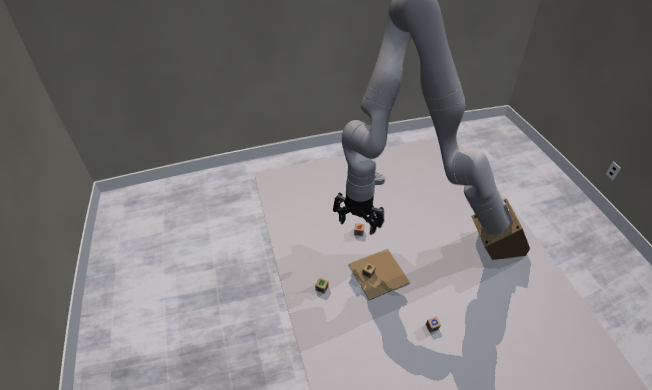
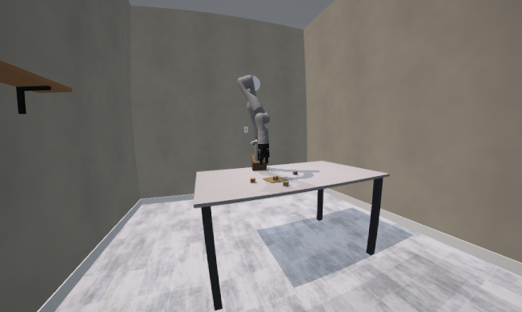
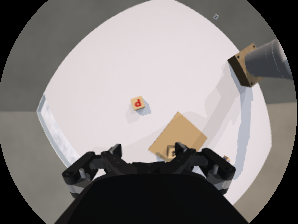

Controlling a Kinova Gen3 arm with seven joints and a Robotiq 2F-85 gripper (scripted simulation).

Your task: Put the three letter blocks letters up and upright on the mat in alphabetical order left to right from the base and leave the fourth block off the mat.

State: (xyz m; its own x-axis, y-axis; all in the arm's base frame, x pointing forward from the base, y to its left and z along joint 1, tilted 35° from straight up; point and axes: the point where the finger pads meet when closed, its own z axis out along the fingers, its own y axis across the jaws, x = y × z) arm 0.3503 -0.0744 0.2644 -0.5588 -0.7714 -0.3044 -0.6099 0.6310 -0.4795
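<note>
My gripper is now 1 cm past the block, 9 cm to the right of it and 11 cm above it. Round my hand: tan mat (4 cm behind, 10 cm to the left, 13 cm below).
</note>
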